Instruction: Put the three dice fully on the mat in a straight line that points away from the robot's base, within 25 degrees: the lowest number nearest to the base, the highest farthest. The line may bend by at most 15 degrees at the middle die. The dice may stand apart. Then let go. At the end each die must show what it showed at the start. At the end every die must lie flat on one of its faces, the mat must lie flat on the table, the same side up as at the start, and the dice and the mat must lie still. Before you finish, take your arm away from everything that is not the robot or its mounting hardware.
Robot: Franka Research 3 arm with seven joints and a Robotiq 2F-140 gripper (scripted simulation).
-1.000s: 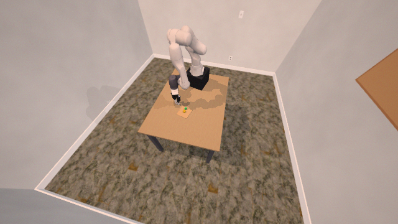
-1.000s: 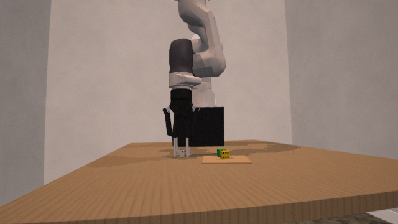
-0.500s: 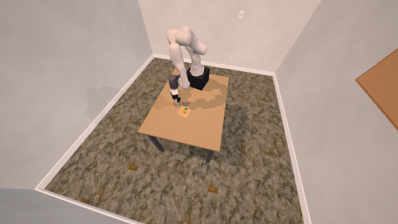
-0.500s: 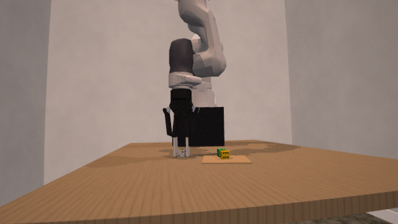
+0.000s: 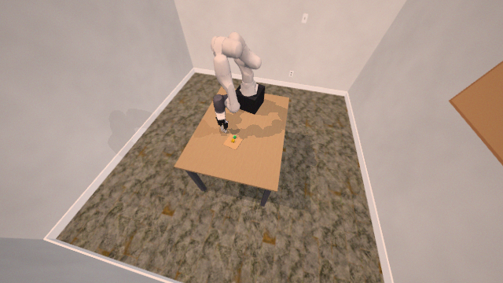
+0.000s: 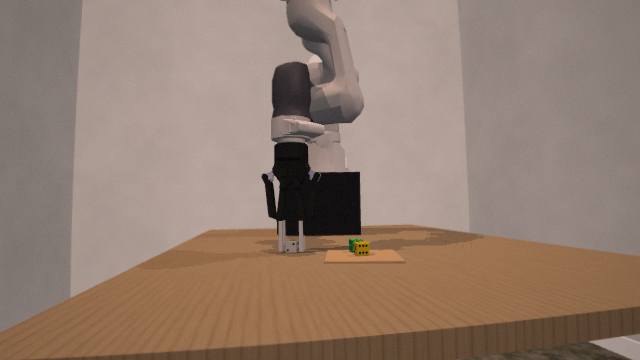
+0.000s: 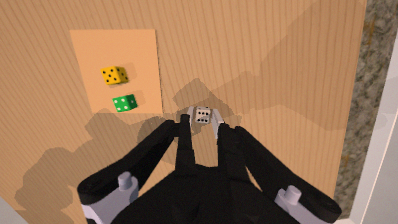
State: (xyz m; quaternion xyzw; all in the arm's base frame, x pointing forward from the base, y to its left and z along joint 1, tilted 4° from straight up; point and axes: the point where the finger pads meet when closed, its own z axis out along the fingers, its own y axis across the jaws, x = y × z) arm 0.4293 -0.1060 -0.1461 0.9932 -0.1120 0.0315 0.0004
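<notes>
My hand is 2 cm above the white die. Round my hand: tan mat (14 cm to the left, 9 cm ahead, 3 cm below); green die (13 cm to the left, 4 cm ahead, 2 cm below); yellow die (14 cm to the left, 9 cm ahead, 2 cm below).
</notes>
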